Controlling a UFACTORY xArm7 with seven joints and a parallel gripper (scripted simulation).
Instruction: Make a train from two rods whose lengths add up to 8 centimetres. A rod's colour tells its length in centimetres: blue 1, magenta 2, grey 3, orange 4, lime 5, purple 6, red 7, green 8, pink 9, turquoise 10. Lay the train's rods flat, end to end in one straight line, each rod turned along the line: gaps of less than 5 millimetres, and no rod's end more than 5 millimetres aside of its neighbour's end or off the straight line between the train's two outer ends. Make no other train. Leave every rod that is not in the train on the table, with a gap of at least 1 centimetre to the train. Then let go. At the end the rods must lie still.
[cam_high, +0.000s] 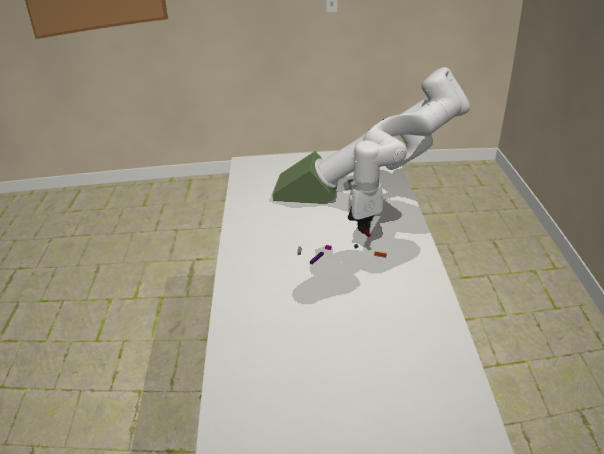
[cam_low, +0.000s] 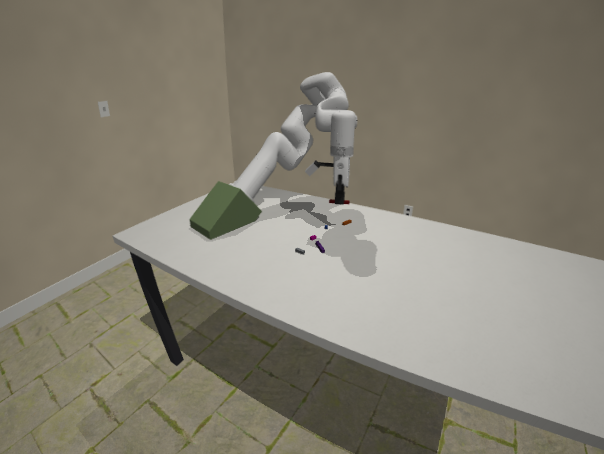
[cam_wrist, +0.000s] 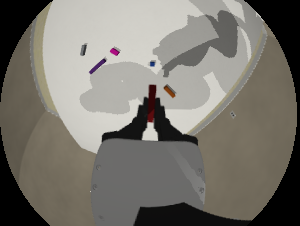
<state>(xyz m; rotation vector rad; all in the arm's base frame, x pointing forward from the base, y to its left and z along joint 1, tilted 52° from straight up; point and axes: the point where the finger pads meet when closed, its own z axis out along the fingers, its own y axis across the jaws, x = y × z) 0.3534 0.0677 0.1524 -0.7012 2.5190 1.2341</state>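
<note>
Right now the blue rod is 12 cm below my hand, 4 cm behind it and 2 cm to the right of it. From my hand the other things lie so: red rod 2 cm below; then magenta rod 12 cm to the right, 12 cm below, 2 cm behind; then orange rod 12 cm below, 6 cm to the left.
</note>
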